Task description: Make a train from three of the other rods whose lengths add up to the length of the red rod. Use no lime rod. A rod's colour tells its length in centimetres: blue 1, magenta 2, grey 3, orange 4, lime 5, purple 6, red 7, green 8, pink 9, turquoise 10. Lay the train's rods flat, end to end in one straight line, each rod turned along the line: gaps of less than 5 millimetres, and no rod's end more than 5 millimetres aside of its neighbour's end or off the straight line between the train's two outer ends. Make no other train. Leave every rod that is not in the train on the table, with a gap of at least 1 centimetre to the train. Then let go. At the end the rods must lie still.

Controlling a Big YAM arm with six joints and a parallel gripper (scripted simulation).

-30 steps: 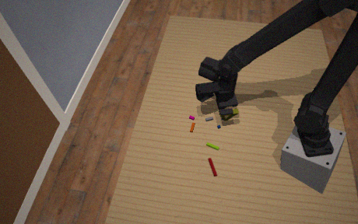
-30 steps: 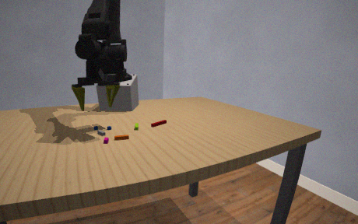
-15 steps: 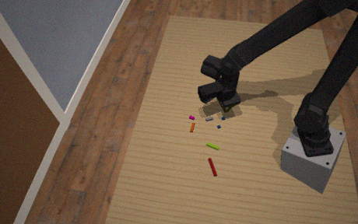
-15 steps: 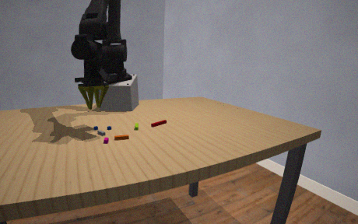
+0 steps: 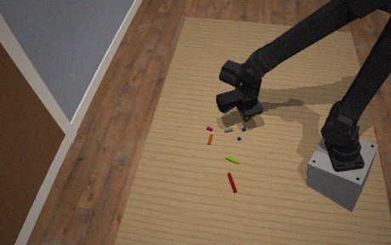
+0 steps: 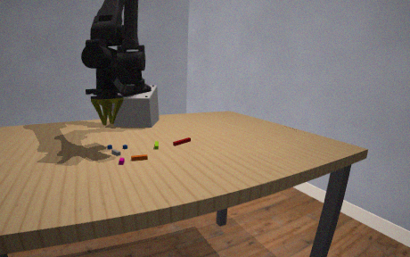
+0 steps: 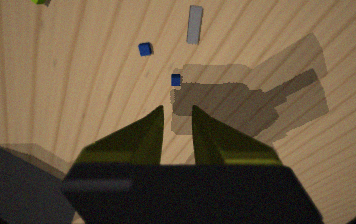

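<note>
Right now the grey rod is 80 mm below my hand and 50 mm ahead of it. From my hand the other things lie so: orange rod 120 mm ahead, 80 mm below, 40 mm to the left; magenta rod 120 mm ahead, 80 mm below, 10 mm to the right; lime rod 130 mm to the left, 80 mm below, 50 mm ahead.
</note>
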